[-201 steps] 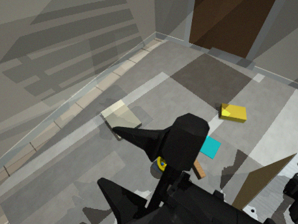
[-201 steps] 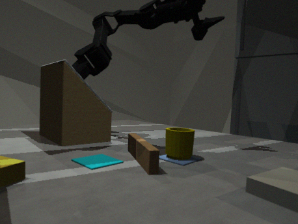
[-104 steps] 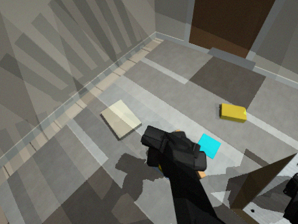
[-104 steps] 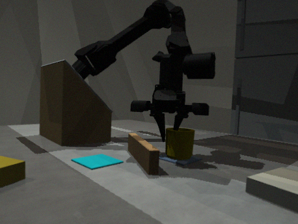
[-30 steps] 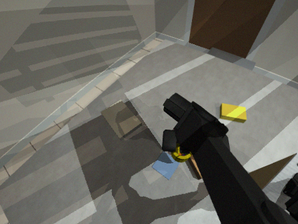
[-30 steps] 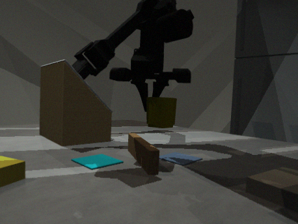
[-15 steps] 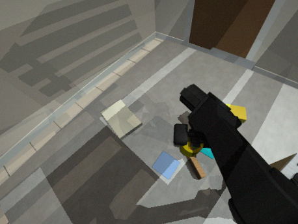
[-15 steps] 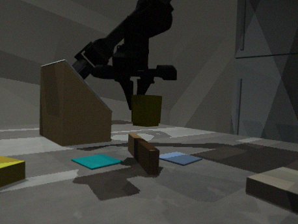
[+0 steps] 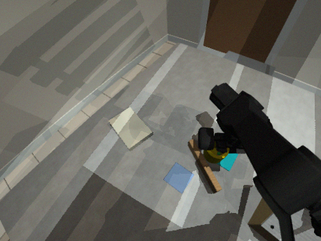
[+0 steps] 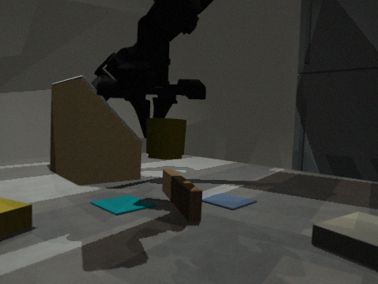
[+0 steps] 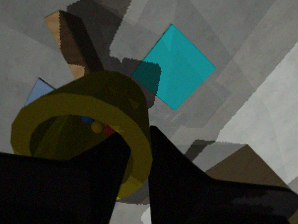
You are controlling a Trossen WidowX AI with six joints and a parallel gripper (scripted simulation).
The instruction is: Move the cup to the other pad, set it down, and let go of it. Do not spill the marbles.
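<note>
Now: gripper tip 13 cm above the teal pad, 4 cm to the left of it and 1 cm past it. Round my gripper tip: beige slab (38 cm ahead, 10 cm below, 8 cm to the left); wooden bar (10 cm below, 4 cm to the left, 4 cm ahead); cup (2 cm ahead, 1 cm to the left).
</note>
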